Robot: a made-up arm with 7 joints. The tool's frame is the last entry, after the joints. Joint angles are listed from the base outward.
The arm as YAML. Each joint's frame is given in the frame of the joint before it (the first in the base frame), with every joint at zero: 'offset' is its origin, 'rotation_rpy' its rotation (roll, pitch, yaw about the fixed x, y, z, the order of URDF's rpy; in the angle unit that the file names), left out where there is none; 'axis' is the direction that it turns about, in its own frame. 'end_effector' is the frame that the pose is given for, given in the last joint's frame.
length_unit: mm
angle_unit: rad
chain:
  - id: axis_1
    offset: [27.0, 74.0, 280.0]
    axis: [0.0, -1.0, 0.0]
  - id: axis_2
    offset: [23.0, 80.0, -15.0]
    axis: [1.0, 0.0, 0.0]
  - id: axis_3
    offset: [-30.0, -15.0, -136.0]
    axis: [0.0, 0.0, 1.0]
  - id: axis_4
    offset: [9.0, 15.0, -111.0]
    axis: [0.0, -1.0, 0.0]
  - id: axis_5
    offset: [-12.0, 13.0, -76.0]
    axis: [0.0, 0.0, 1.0]
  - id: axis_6
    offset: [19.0, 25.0, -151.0]
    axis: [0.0, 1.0, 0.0]
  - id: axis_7
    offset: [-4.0, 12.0, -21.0]
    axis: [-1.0, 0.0, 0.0]
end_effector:
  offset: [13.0, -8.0, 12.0]
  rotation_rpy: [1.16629, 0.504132, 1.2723]
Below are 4 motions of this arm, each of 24 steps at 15 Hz.
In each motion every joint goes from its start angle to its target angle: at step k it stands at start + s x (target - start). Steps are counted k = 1, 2, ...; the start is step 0. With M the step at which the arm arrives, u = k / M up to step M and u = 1 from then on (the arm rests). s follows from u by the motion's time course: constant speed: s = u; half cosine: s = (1 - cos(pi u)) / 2; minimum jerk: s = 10 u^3 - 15 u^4 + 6 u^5.
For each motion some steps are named. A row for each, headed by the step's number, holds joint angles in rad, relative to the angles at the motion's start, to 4 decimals.
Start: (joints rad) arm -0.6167 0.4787 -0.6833 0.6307 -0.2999 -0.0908 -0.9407
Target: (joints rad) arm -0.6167 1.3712 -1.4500 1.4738 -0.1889 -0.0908 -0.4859
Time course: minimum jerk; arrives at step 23
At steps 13, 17, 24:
13: 0.0000 0.5542 -0.4760 0.5235 0.0689 0.0000 0.2824
17: 0.0000 0.7896 -0.6783 0.7459 0.0982 0.0000 0.4024
24: 0.0000 0.8925 -0.7667 0.8431 0.1110 0.0000 0.4548

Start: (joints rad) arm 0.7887 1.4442 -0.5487 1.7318 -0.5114 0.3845 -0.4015
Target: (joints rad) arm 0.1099 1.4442 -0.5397 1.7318 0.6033 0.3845 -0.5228
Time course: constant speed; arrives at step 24
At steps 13, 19, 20, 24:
13: -0.3677 0.0000 0.0049 0.0000 0.6038 0.0000 -0.0657
19: -0.5374 0.0000 0.0071 0.0000 0.8825 0.0000 -0.0960
20: -0.5657 0.0000 0.0075 0.0000 0.9289 0.0000 -0.1011
24: -0.6788 0.0000 0.0090 0.0000 1.1147 0.0000 -0.1213

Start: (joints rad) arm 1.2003 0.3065 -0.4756 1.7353 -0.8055 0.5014 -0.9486
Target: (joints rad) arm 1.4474 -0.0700 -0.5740 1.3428 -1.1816 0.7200 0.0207
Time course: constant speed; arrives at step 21
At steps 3, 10, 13, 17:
3: 0.0353 -0.0538 -0.0141 -0.0561 -0.0537 0.0312 0.1385
10: 0.1177 -0.1793 -0.0469 -0.1869 -0.1791 0.1041 0.4616
13: 0.1530 -0.2331 -0.0609 -0.2430 -0.2328 0.1353 0.6000
17: 0.2000 -0.3048 -0.0797 -0.3177 -0.3045 0.1770 0.7847

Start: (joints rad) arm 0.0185 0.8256 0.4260 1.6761 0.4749 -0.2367 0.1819
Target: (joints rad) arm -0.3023 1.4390 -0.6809 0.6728 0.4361 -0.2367 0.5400
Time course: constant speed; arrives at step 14
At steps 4, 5, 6, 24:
4: -0.0917 0.1753 -0.3163 -0.2867 -0.0111 0.0000 0.1023
5: -0.1146 0.2191 -0.3953 -0.3583 -0.0139 0.0000 0.1279
6: -0.1375 0.2629 -0.4744 -0.4300 -0.0166 0.0000 0.1535
24: -0.3208 0.6134 -1.1069 -1.0033 -0.0388 0.0000 0.3581

